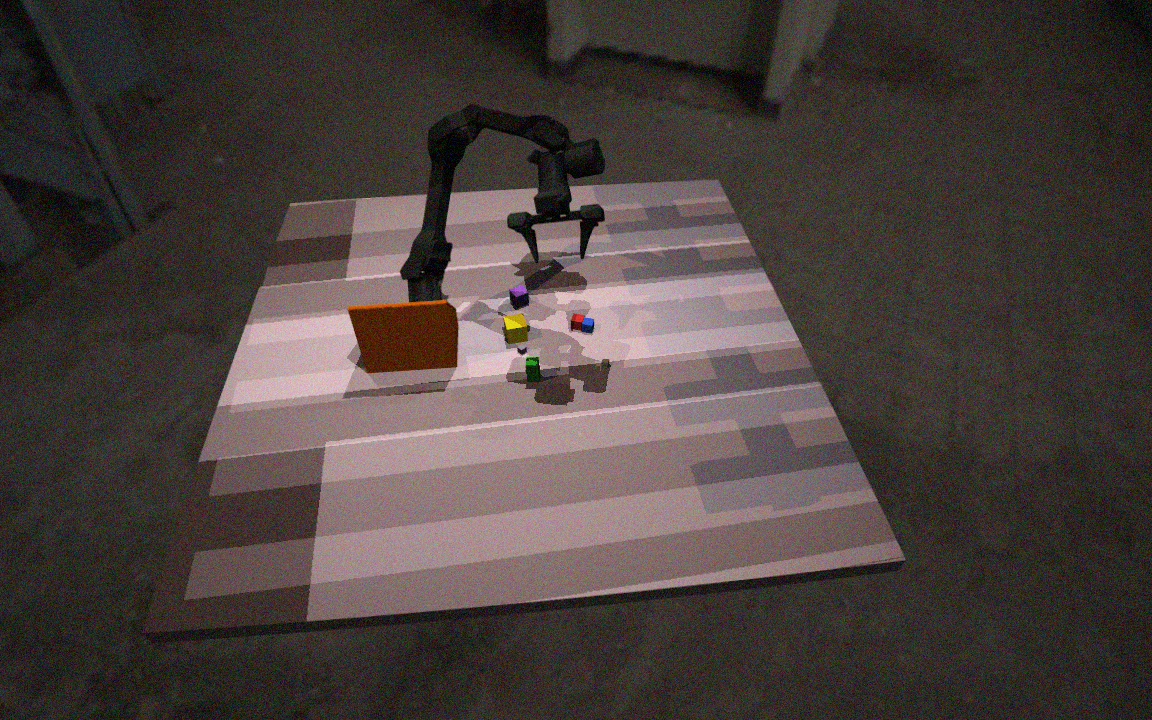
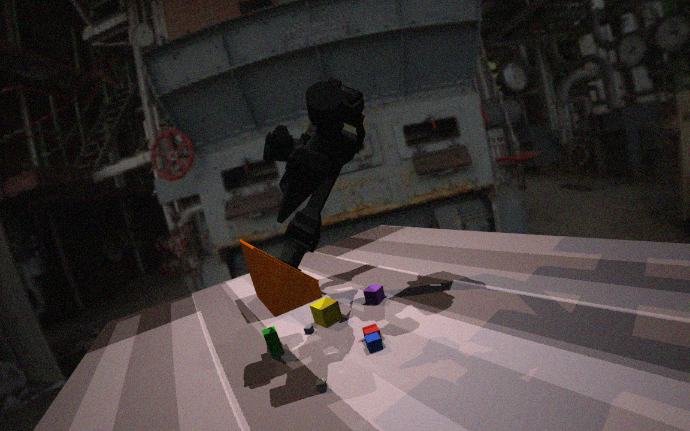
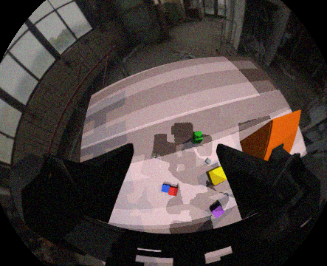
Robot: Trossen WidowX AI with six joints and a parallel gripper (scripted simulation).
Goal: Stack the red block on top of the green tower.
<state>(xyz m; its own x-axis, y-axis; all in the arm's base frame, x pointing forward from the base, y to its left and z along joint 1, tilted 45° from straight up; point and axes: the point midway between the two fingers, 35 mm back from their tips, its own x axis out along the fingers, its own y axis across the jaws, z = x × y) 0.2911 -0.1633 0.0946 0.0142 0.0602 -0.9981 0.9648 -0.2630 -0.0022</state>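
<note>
My gripper tip is now 25 cm above the red block, 9 cm to the right of it and 5 cm short of it. From my gripper tip the other things lie so: blue block 25 cm below, 8 cm to the left, 7 cm ahead; then yellow block 24 cm below, 10 cm behind, 7 cm to the left; then tiny dark cube 25 cm below, 9 cm behind, 2 cm to the left.
</note>
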